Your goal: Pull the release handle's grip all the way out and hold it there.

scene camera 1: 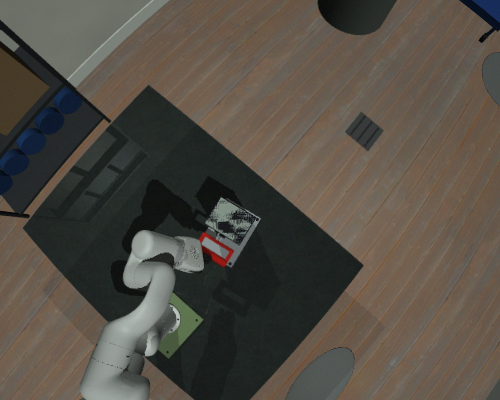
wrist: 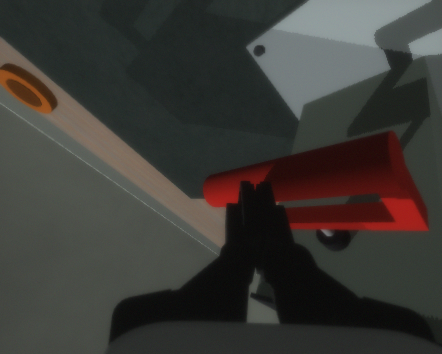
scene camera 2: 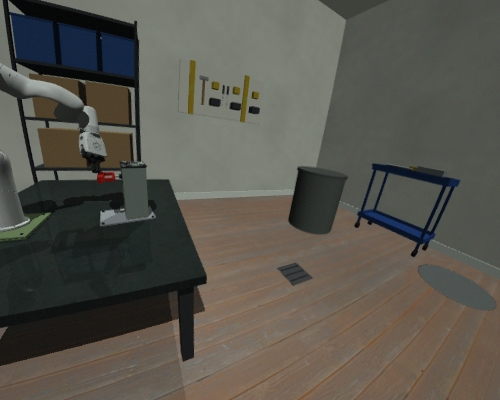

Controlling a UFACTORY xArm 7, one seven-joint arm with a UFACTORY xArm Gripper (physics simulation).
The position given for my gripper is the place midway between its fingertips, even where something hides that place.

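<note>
My gripper (scene camera 1: 208,259): visible also in the wrist view (wrist: 251,200) and scene camera 2 (scene camera 2: 96,172). Red release handle grip (wrist: 373,164): visible. Light grey base plate (scene camera 1: 237,249): also in the wrist view (wrist: 306,57).
</note>
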